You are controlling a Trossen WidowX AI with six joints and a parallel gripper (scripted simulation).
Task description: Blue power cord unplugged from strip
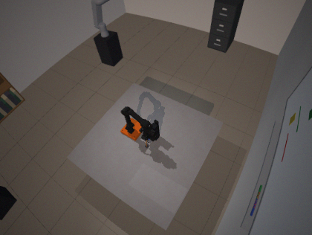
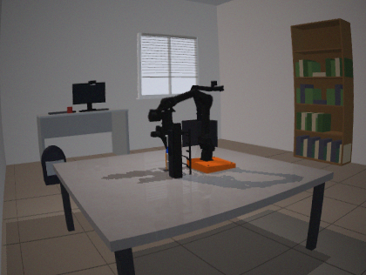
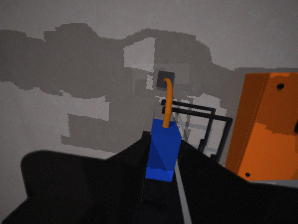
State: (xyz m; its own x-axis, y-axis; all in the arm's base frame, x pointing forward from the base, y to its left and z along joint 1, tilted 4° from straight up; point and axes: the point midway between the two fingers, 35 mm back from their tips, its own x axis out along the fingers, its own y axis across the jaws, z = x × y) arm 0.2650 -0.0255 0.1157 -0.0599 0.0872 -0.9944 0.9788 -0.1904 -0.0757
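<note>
My gripper tip is 12 cm to the right of the black upright block, 3 cm short of it and 1 cm below it. Round my gripper tip: grey square (14 cm below, 5 cm to the right, 1 cm behind); blue plug (3 cm to the left).
</note>
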